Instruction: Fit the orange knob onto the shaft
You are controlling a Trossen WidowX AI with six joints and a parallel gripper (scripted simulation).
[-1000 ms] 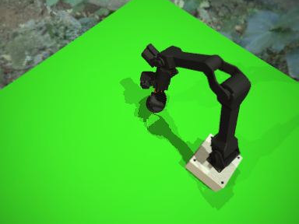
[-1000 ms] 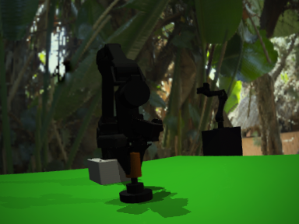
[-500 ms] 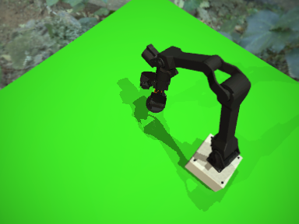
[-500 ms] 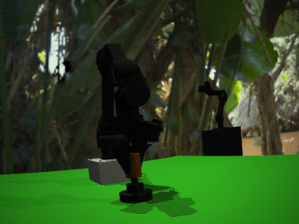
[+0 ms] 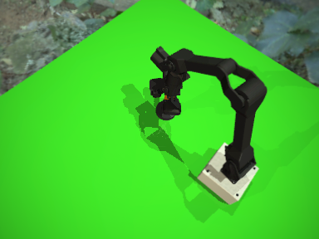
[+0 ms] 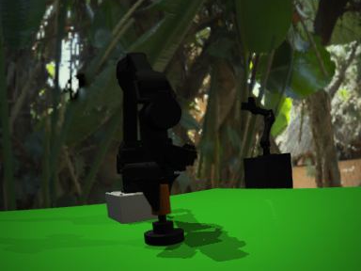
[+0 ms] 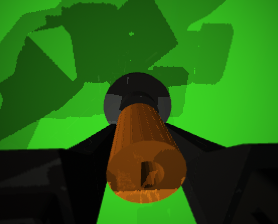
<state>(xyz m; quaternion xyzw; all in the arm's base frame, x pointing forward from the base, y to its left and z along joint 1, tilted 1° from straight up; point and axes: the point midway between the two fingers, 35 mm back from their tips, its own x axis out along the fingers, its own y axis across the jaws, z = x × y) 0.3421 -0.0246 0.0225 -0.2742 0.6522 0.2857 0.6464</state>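
Now: gripper tip 2 cm below the orange knob. The rest, counted from my gripper tip: pedestal (4 cm below).
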